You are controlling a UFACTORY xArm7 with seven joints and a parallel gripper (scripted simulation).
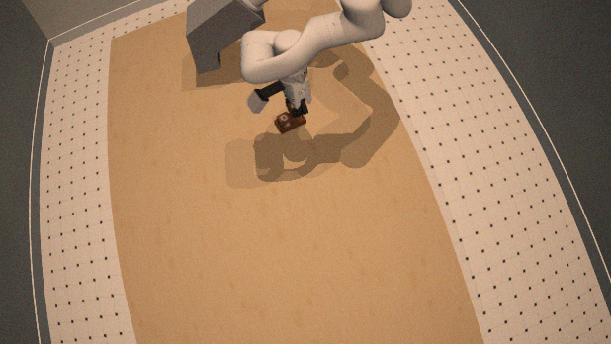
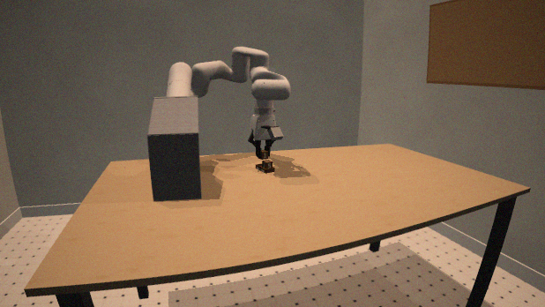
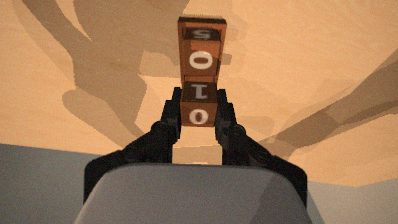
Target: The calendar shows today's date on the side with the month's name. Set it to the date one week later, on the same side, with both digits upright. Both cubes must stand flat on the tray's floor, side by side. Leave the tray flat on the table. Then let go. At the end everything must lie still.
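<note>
My hand is 2 cm to the left of the brown tray and 6 cm above it.
</note>
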